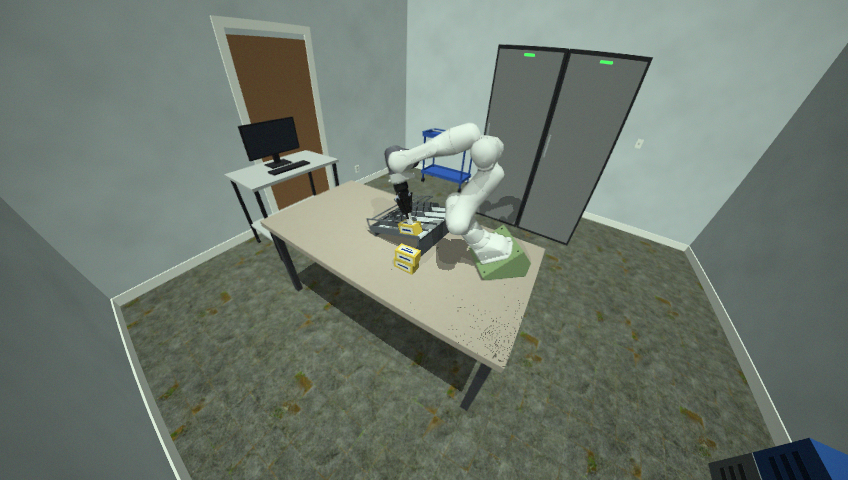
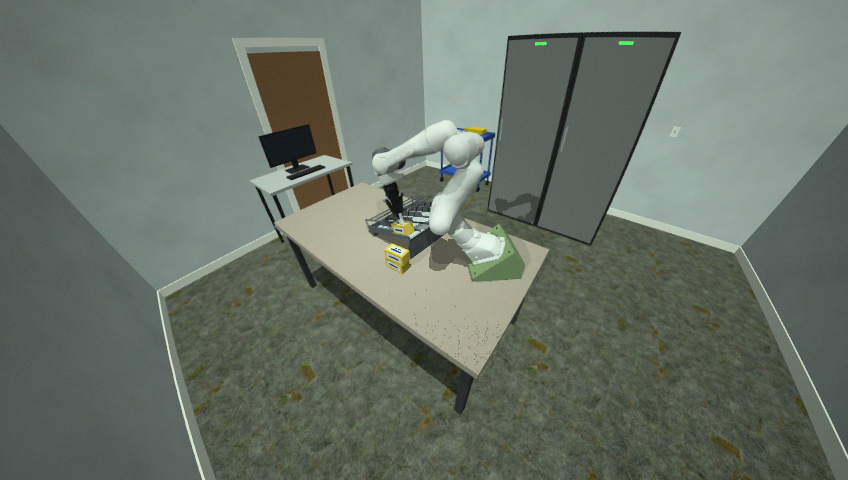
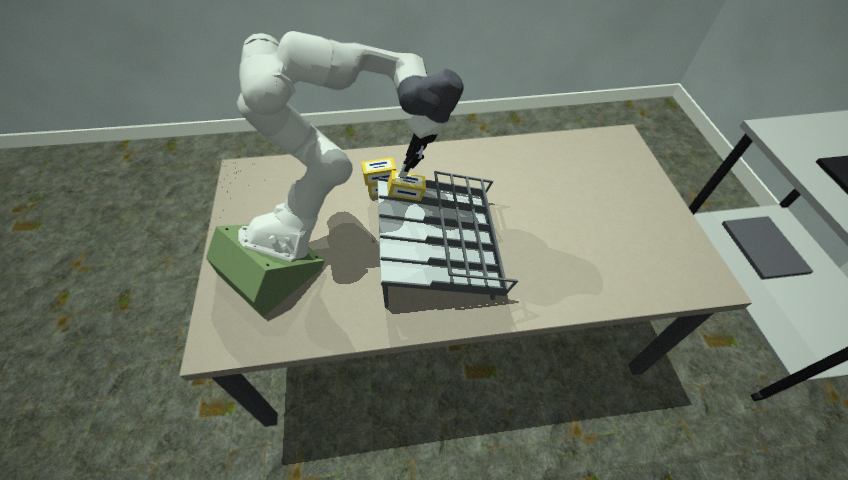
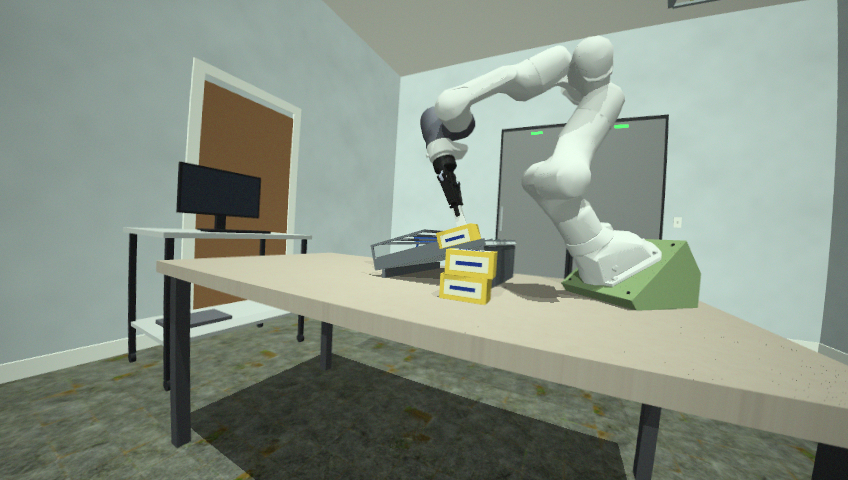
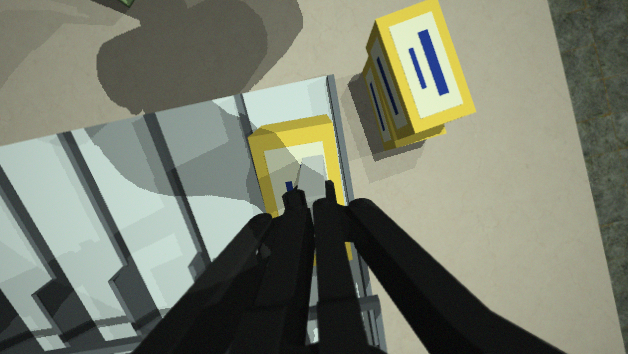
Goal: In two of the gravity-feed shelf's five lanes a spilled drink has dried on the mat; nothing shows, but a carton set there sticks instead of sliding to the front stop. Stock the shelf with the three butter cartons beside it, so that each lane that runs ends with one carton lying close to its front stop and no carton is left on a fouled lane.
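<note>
The five-lane shelf [image 3: 410,260] [image 4: 410,256] [image 5: 335,100] slopes down toward its wire-railed front. One yellow butter carton [image 1: 409,228] [image 2: 402,228] [image 3: 407,189] [image 4: 458,236] [image 5: 300,135] lies tilted with the slope in the outermost lane, on the upper half, well back from the front stop. The other two are stacked beside the shelf: an upper carton [image 3: 378,168] [image 4: 470,263] [image 5: 425,65] and a lower carton [image 4: 464,289]. My gripper [image 3: 403,173] [image 4: 460,218] [image 5: 315,172] is shut and empty, its pale tips at the top face of the lane carton; whether they touch is unclear.
The wire rails [image 3: 461,224] cross above the lower part of the lanes. The green arm base [image 3: 261,279] [image 4: 666,279] stands on the table [image 3: 595,249] behind the shelf's high end. A white desk with a monitor [image 1: 268,138] stands beyond the table.
</note>
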